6 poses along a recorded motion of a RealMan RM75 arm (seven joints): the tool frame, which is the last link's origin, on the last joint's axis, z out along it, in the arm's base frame.
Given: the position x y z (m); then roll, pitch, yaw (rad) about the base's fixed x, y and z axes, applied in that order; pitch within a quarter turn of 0, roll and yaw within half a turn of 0.
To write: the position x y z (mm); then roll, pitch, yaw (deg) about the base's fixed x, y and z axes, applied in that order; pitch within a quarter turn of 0, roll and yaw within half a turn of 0. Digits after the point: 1 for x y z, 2 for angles.
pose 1, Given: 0.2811 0.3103 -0.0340 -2.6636 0.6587 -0.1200
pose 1, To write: 281.1 310.3 -34.0 -152.61 37.74 -6.88
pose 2, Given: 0.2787 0.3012 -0.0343 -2.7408 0.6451 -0.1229
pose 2, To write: 278.7 301.2 -34.3 -157.04 36.96 -7.04
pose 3, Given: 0.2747 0.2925 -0.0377 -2.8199 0.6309 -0.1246
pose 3, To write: 274.7 292.5 -37.7 -161.57 36.15 -7.14
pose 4, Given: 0.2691 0.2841 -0.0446 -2.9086 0.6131 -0.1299
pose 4, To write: 269.1 284.1 -44.6 -166.65 35.13 -7.44
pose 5, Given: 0.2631 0.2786 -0.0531 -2.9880 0.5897 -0.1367
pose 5, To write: 263.1 278.6 -53.1 -171.20 33.79 -7.83
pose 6, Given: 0.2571 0.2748 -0.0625 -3.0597 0.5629 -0.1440
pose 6, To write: 257.1 274.8 -62.5 -175.31 32.25 -8.25
